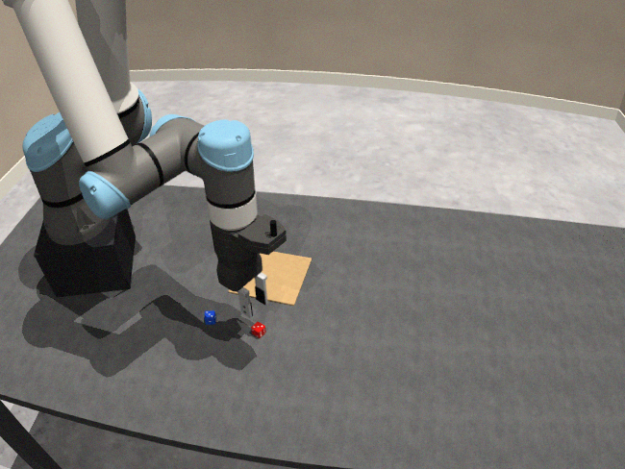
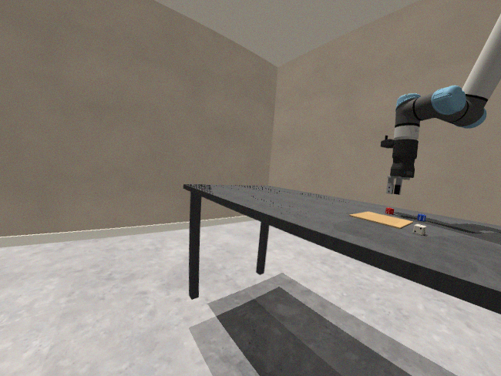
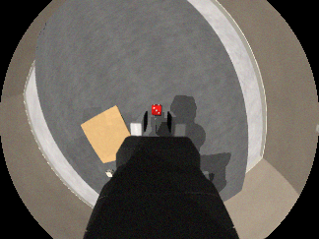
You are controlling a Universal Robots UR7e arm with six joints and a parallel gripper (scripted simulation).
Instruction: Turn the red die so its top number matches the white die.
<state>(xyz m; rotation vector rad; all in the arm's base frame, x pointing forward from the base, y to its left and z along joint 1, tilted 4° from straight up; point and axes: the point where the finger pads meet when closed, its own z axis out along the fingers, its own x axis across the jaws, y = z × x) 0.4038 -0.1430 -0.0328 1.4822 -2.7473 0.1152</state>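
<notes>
My gripper is now 80 mm above the red die. Round my hand: blue die (100 mm behind, 20 mm to the left, 80 mm below); then white die (90 mm behind, 240 mm to the left, 80 mm below); then tan mat (10 mm ahead, 160 mm to the left, 90 mm below).
</notes>
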